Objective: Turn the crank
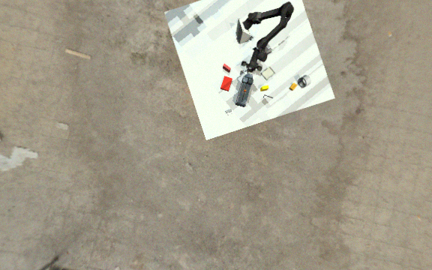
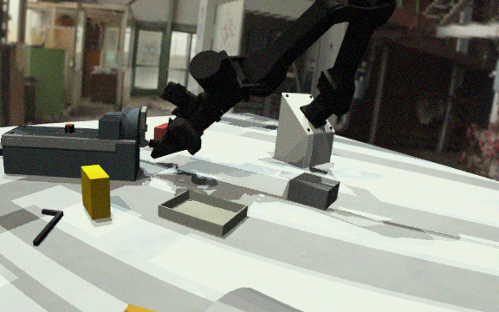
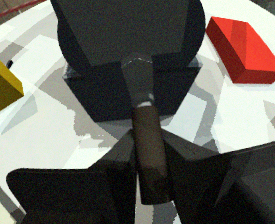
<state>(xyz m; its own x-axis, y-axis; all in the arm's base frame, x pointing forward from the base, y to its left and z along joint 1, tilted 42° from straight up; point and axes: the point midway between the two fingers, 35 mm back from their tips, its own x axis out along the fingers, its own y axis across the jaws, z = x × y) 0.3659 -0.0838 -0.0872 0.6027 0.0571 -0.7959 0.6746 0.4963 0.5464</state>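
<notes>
Right now the dark crank handle is 10 mm behind my gripper tip, 10 mm to the left of it and 20 mm above it. Also, from my gripper tip: red pointer: 130 mm ahead, 110 mm to the right, 50 mm above; shallow grey tray: 60 mm ahead, 190 mm to the left, 30 mm below; yellow block: 180 mm ahead, 90 mm to the left, 10 mm below.
</notes>
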